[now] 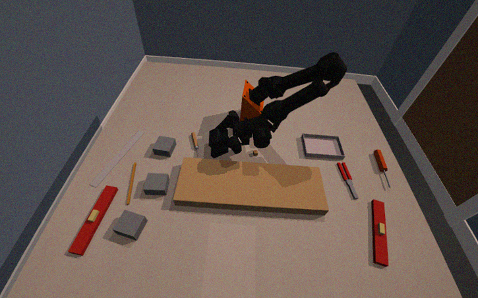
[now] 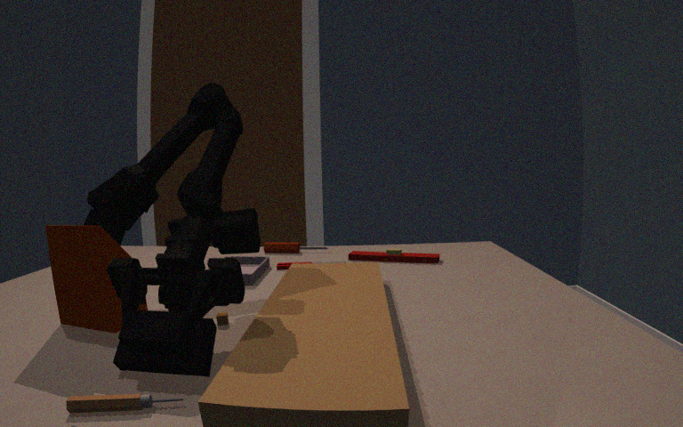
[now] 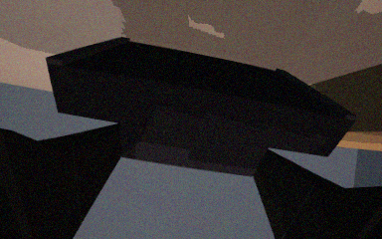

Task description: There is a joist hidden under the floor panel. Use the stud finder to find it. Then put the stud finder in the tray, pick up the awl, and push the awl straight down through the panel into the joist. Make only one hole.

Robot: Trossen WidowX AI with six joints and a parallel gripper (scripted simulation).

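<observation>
The stud finder is 20 mm ahead of my gripper tip and 10 mm below it. The rest, counted from my gripper tip: awl 80 mm to the right, 50 mm below; then pencil 300 mm to the right, 170 mm ahead, 60 mm below; then small cube 170 mm to the left, 50 mm below, 40 mm ahead.
</observation>
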